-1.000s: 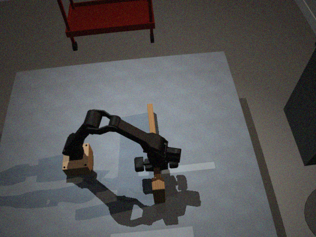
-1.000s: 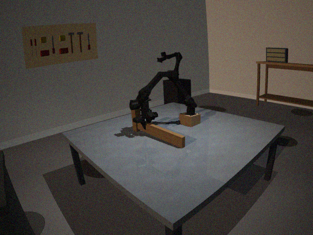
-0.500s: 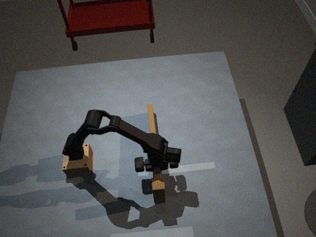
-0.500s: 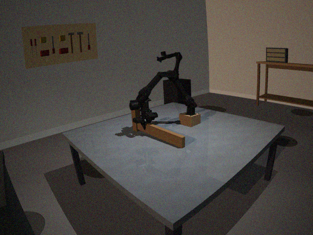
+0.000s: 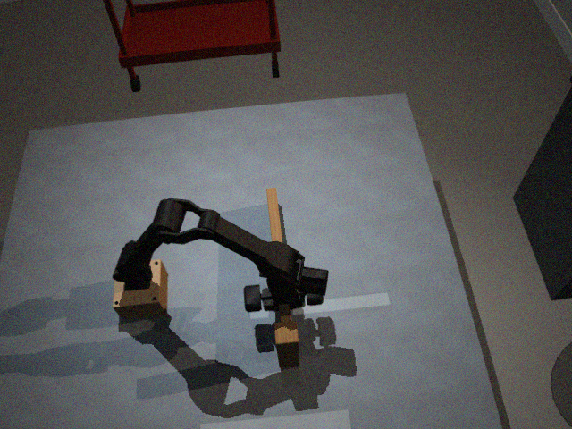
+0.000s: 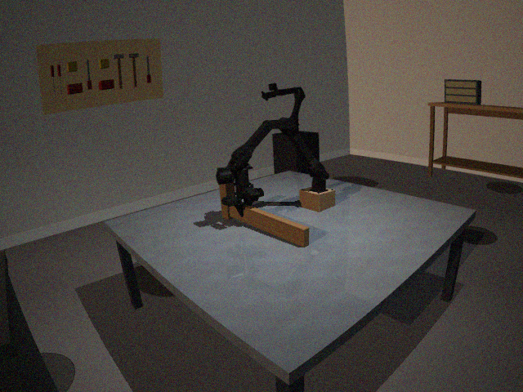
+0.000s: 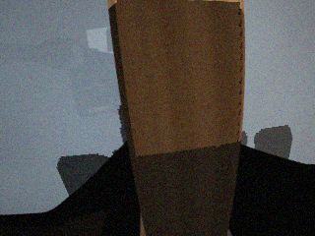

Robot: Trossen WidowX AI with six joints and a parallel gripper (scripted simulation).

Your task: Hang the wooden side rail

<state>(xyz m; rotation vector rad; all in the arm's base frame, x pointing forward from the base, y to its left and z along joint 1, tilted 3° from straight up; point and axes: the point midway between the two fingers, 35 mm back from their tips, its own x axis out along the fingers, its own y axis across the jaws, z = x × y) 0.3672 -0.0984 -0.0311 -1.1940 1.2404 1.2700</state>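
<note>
The headboard post is 120 mm to the right of my gripper tip and 50 mm above it.
</note>
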